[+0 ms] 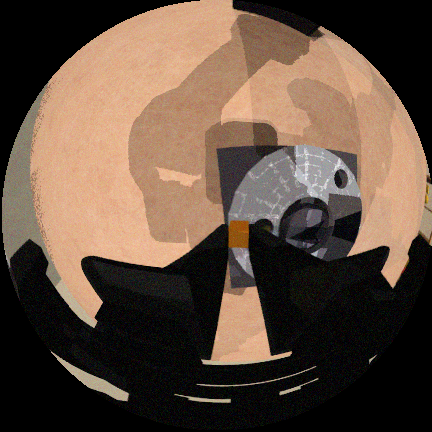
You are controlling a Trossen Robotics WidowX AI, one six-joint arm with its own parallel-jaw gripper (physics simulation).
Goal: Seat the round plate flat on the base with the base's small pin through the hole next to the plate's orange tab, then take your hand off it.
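Frame: origin at the arm's base, x ahead, y left, z up, level; centimetres.
Seen in the pictures: gripper, fingertip midpoint: (237, 230).
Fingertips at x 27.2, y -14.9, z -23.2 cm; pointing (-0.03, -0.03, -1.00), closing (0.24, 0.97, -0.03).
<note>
A point is followed by its place in that frame.
The round grey plate (265, 185) @(y -12.6, x 24.9, z -23.4 cm) lies over the dark square base (227, 172) @(y -14.7, x 23.8, z -25.0 cm), whose corners and edges show around the plate. The plate's orange tab (238, 234) @(y -14.8, x 26.7, z -21.8 cm) is between the fingertips. My gripper (237, 230) @(y -14.9, x 27.2, z -23.2 cm) is shut on this tab, at the plate's near left edge. The small hole (263, 225) @(y -13.0, x 28.2, z -25.0 cm) next to the tab is just right of the fingertips, partly behind the right finger. A faint yellowish spot shows in it, too dark to tell how far the pin stands in the hole. I cannot tell whether the plate touches the base all round.
The wooden-coloured table top (100, 150) @(y -27.0, x 17.1, z -27.4 cm) surrounds the base and carries the arm's broad shadows. A grey floor shows past the table's left edge. Small, partly cut-off objects with a yellow part (427, 194) show at the far right edge.
</note>
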